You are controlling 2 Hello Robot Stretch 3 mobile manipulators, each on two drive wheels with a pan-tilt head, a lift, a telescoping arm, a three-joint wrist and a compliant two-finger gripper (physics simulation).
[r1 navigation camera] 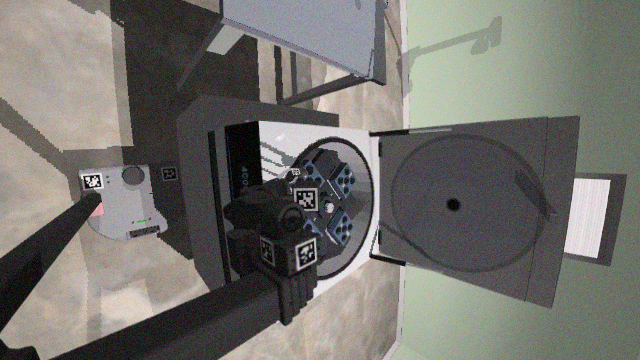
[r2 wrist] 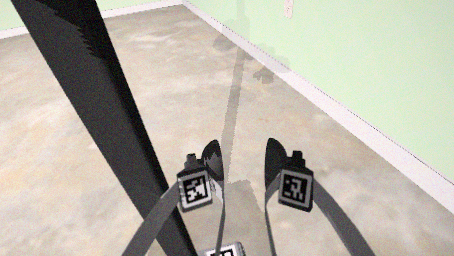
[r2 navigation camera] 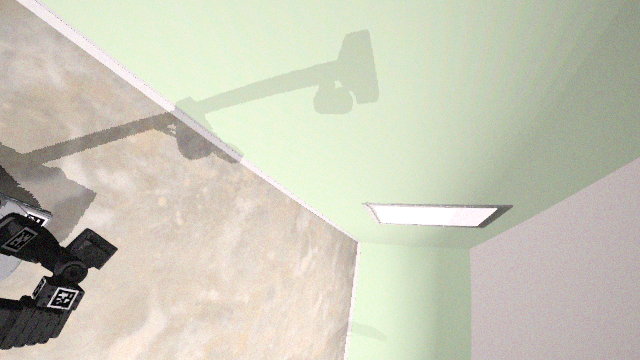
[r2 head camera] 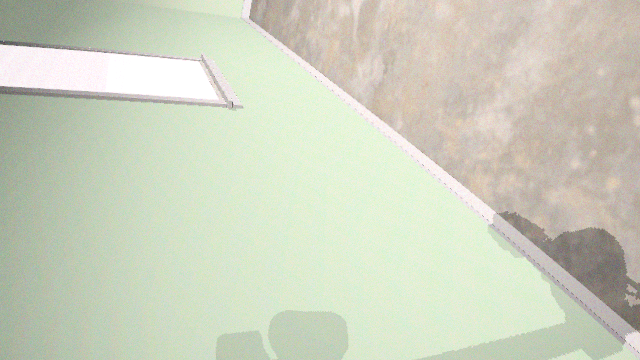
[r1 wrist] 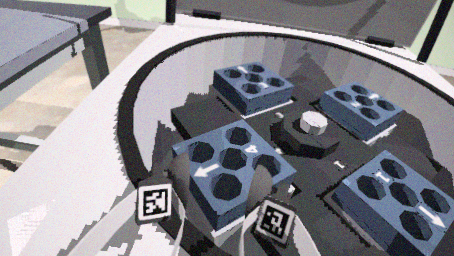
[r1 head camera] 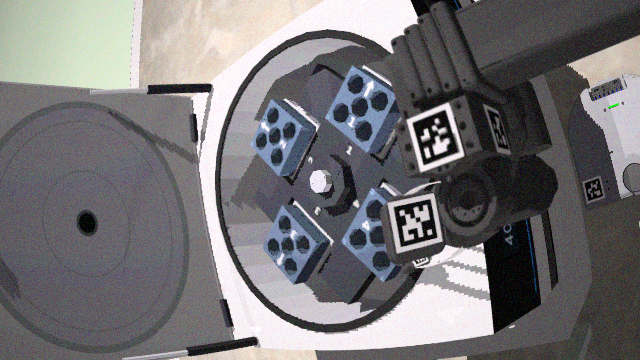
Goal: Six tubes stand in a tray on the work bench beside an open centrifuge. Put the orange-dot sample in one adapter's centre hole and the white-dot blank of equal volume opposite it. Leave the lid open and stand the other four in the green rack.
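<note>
The centrifuge (r1 head camera: 450,320) (r1 navigation camera: 295,132) stands with its grey lid (r1 head camera: 30,150) (r1 navigation camera: 500,200) open. Blue adapters 1 (r1 head camera: 348,98) (r1 wrist: 384,176), 2 (r1 head camera: 283,145) (r1 wrist: 345,117), 3 (r1 head camera: 294,233) (r1 wrist: 265,102) and 4 (r1 wrist: 250,172) sit in the rotor; their visible holes look dark and empty. My r1 gripper (r1 wrist: 218,180) is open and empty, low over adapter 4's near side; whether it touches is unclear. Its wrist hides part of adapter 4 in the r1 head view. My r2 gripper (r2 wrist: 243,160) is open and empty above the floor. The tubes, tray and green rack do not show.
A grey-blue table (r1 navigation camera: 300,30) (r1 wrist: 35,45) stands beside the centrifuge. The r1 base (r1 navigation camera: 120,200) (r1 head camera: 620,115) is on the floor in front of it. The open lid rises toward the green wall (r1 navigation camera: 450,75). Near r2 are a green wall (r2 head camera: 250,200) and skirting board (r2 wrist: 325,100).
</note>
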